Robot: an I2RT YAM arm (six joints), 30 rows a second.
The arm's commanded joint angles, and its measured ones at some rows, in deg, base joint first. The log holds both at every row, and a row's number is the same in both.
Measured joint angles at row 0:
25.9 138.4 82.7 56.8 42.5 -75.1
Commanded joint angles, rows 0 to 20:
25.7 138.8 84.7 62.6 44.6 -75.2
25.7 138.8 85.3 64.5 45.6 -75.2
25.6 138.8 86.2 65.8 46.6 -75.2
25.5 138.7 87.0 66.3 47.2 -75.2
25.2 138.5 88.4 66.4 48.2 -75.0
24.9 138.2 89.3 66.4 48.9 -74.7
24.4 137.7 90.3 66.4 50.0 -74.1
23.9 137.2 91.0 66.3 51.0 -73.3
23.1 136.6 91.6 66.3 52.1 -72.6
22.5 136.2 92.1 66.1 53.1 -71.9
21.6 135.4 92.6 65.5 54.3 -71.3
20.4 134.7 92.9 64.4 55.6 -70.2
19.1 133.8 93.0 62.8 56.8 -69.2
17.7 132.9 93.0 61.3 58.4 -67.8
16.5 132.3 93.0 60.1 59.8 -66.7
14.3 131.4 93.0 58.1 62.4 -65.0
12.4 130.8 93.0 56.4 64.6 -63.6
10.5 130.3 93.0 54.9 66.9 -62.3
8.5 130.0 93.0 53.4 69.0 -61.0
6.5 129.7 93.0 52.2 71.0 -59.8
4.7 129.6 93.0 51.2 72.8 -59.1
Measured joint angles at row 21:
11.1 133.5 91.3 52.7 61.9 -66.0
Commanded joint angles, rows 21 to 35:
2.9 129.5 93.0 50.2 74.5 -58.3
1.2 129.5 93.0 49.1 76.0 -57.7
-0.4 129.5 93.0 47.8 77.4 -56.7
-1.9 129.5 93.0 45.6 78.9 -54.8
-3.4 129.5 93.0 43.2 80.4 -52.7
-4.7 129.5 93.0 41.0 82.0 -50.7
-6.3 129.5 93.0 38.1 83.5 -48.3
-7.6 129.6 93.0 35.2 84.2 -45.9
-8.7 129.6 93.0 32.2 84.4 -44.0
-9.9 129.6 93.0 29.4 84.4 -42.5
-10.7 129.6 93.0 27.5 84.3 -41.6
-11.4 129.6 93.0 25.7 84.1 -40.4
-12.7 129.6 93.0 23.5 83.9 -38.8
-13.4 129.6 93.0 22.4 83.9 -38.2
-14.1 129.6 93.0 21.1 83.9 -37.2
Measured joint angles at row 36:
-11.9 131.7 91.7 23.7 81.7 -44.7
